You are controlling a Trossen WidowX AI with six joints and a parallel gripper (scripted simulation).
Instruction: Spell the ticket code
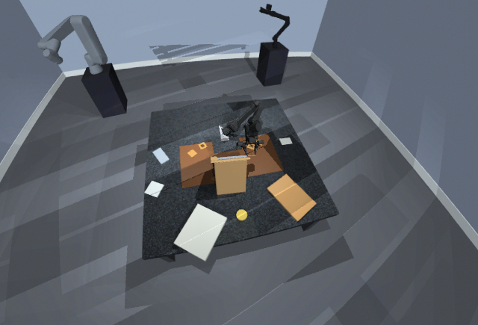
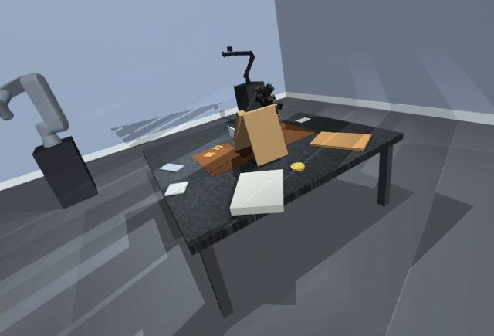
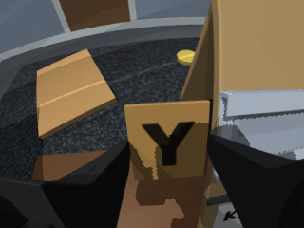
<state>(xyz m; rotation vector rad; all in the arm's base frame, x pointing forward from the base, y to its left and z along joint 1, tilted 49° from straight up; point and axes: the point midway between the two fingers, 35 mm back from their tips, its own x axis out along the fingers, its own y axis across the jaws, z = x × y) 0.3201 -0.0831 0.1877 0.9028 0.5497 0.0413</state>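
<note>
The white ticket is 9 cm below my gripper tip, 8 cm to the right of it and 8 cm behind it. Round my gripper tip: white box: 45 cm to the right, 35 cm ahead, 15 cm below; brown mat: 17 cm behind, 16 cm below, 10 cm to the right; flat tan slab: 31 cm ahead, 20 cm to the left, 16 cm below.
</note>
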